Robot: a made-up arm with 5 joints. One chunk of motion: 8 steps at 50 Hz.
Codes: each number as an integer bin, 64 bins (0 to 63) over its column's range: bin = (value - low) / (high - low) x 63, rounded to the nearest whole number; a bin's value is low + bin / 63 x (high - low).
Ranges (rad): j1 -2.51..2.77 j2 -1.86..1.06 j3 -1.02..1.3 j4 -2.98..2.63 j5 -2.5..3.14
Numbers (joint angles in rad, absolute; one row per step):
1: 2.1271 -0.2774 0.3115 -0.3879 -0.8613
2: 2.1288 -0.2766 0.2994 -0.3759 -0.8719
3: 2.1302 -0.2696 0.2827 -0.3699 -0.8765
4: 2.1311 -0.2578 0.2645 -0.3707 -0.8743
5: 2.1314 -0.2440 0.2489 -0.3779 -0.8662
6: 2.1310 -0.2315 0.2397 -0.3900 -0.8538
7: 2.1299 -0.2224 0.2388 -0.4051 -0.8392
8: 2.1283 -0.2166 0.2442 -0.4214 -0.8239
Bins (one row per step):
1: 55 34 36 29 18
2: 55 34 36 29 18
3: 55 34 35 29 18
4: 55 35 35 29 18
5: 55 35 34 29 18
6: 55 35 34 29 18
7: 55 35 34 29 19
8: 55 35 34 29 19

